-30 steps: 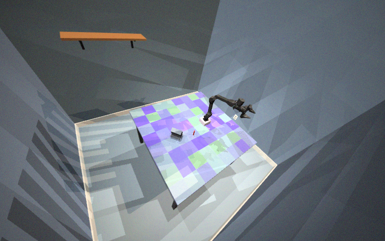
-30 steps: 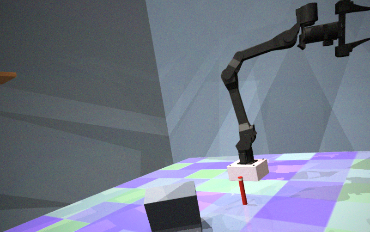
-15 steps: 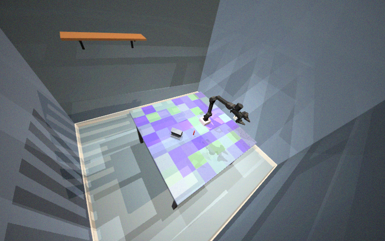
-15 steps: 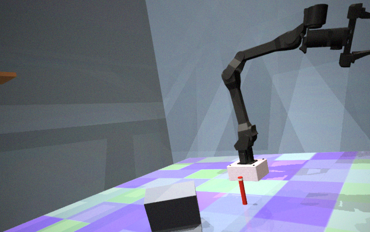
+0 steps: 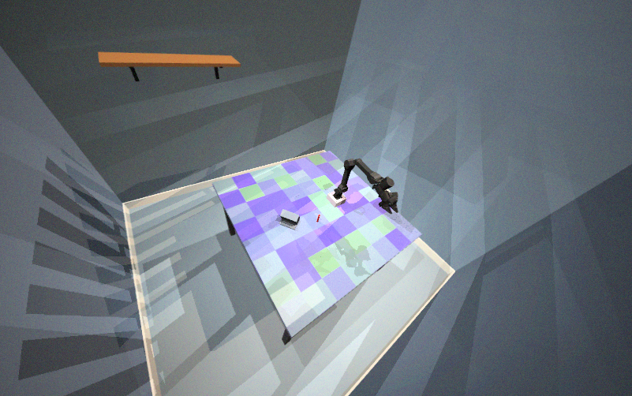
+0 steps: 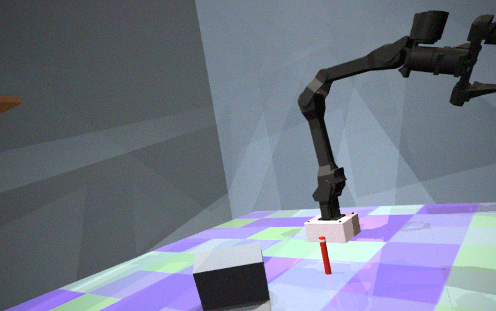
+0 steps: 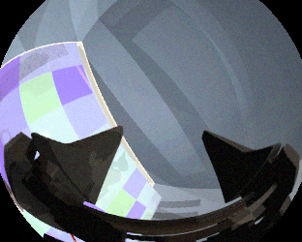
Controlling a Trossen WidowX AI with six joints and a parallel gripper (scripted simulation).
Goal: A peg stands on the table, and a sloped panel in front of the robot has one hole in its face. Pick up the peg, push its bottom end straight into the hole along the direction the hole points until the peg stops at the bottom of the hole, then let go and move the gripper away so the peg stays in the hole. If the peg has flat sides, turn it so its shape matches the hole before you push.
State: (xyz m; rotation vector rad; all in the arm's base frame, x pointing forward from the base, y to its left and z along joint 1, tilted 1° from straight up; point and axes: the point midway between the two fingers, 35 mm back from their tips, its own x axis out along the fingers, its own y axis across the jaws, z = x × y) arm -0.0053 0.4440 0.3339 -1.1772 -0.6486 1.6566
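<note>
Now: gripper tip 280 mm short of the red peg, 360 mm to the left of it and 320 mm above it. From my gripper tip the other things lie so: grey sloped panel 480 mm ahead, 450 mm to the right, 320 mm below.
</note>
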